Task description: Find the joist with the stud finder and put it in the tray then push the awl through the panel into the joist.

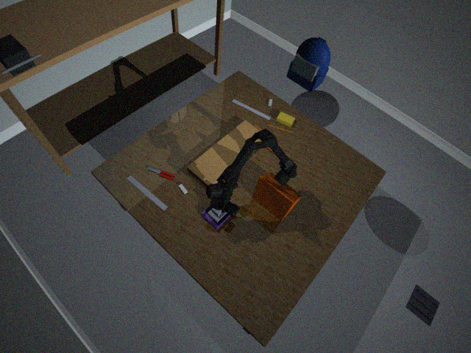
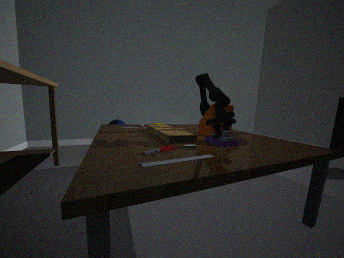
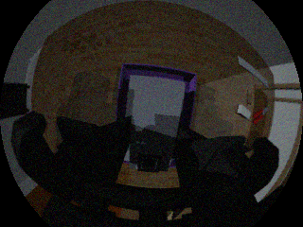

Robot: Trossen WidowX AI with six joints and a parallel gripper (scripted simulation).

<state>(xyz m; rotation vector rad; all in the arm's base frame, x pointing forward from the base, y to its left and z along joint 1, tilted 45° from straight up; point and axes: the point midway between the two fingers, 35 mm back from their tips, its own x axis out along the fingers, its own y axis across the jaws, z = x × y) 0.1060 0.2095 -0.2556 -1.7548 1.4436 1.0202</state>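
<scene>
My gripper tip is 3 cm above the purple tray and 1 cm to the left of it. Also, from my gripper tip: awl 53 cm to the right, 11 cm ahead, 4 cm below; then stud finder 2 cm to the right, 2 cm above; then yellow block 79 cm to the right, 25 cm ahead, 3 cm below.
</scene>
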